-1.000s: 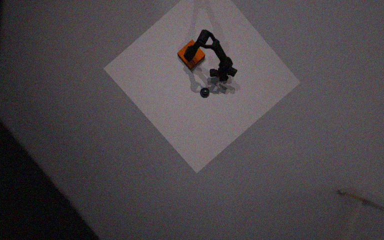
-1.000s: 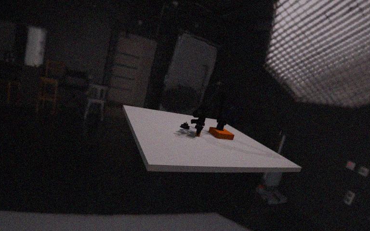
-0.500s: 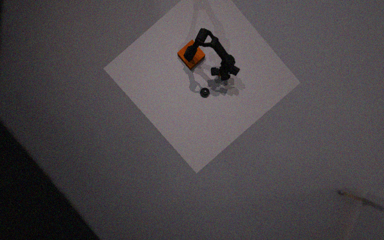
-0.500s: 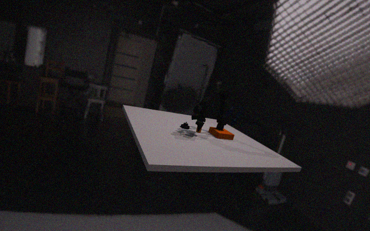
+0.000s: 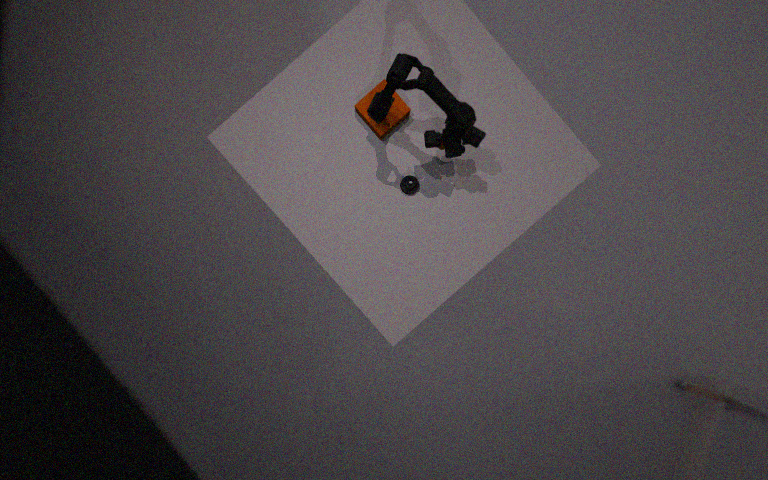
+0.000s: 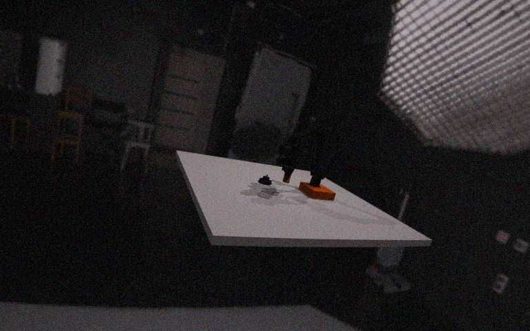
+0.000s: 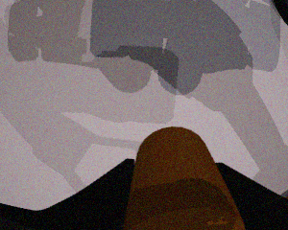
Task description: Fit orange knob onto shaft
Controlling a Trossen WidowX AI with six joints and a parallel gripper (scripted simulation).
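Now: the pedestal with D-shaped shaft 21 cm to the right of my gripper tip and 6 cm below it. From my gripper tip the other things lie so: orange knob 3 cm above.
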